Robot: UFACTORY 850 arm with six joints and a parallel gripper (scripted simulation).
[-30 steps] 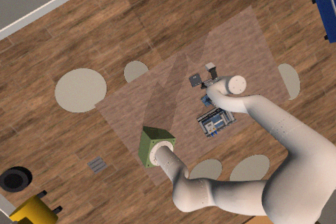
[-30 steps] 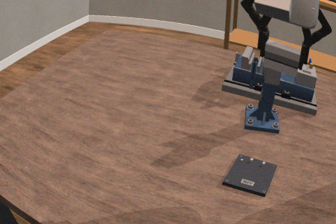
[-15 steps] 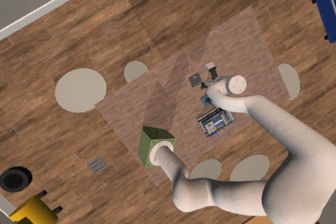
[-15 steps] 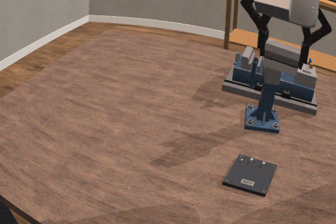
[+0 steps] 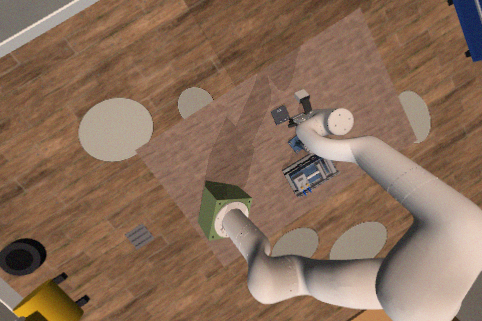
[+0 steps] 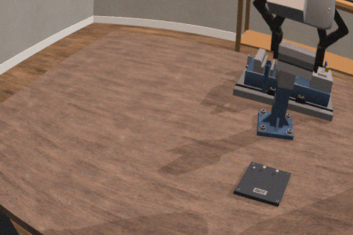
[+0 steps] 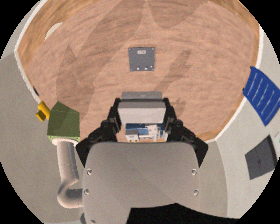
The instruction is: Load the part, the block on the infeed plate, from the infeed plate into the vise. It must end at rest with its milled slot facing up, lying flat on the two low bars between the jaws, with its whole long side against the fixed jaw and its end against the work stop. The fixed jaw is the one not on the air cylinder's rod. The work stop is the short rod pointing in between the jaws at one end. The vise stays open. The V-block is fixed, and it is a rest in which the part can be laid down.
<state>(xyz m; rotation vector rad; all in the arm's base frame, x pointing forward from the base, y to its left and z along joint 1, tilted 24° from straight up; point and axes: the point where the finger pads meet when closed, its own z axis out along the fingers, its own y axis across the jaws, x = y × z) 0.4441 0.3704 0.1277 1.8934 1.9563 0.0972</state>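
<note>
Right now my hand is 1 cm to the right of the part and 1 cm above it. From my hand the other things lie so: air cylinder 6 cm behind, 38 cm to the right, 17 cm below.
</note>
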